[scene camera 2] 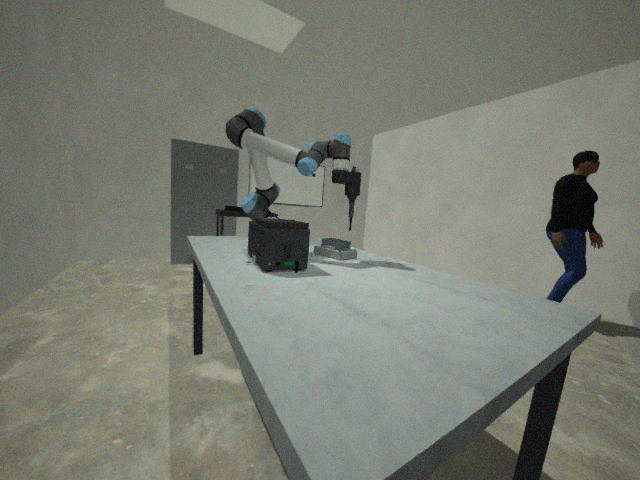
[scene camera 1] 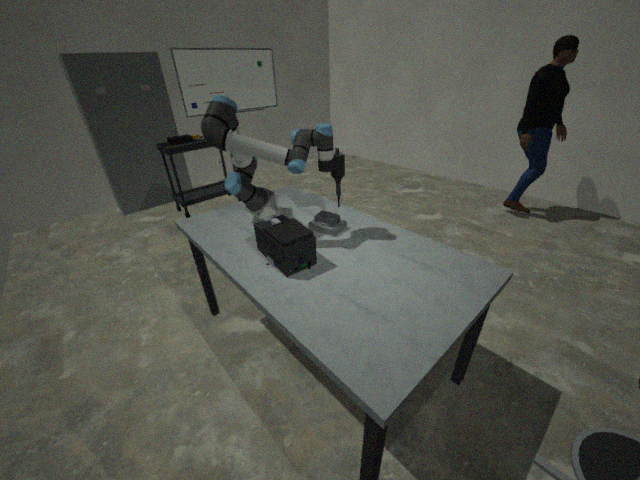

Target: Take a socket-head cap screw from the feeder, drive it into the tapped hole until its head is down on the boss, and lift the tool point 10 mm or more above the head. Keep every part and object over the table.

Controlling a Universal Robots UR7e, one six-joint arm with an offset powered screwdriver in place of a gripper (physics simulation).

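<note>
My screwdriver [scene camera 1: 339, 206] [scene camera 2: 349, 229] points straight down, its thin tip in the air above the right side of a low grey two-step block [scene camera 1: 328, 225] [scene camera 2: 336, 251], with a gap between them. Whether a screw is on the tip is too small to tell. The block has a darker raised upper part; its tapped hole and boss cannot be made out. A black box with a small green mark on its front, which looks like the feeder [scene camera 1: 285, 245] [scene camera 2: 279, 246], stands to the left of the block. No single screw can be made out.
Both stand on the pale table [scene camera 1: 387, 299] [scene camera 2: 361, 335], towards its far end. The arm [scene camera 1: 258, 147] [scene camera 2: 273, 149] reaches over from behind the black box. A dark cart [scene camera 1: 193, 146] stands beyond the table. A person [scene camera 1: 545, 103] [scene camera 2: 571, 206] is on the floor to the right, away from the table.
</note>
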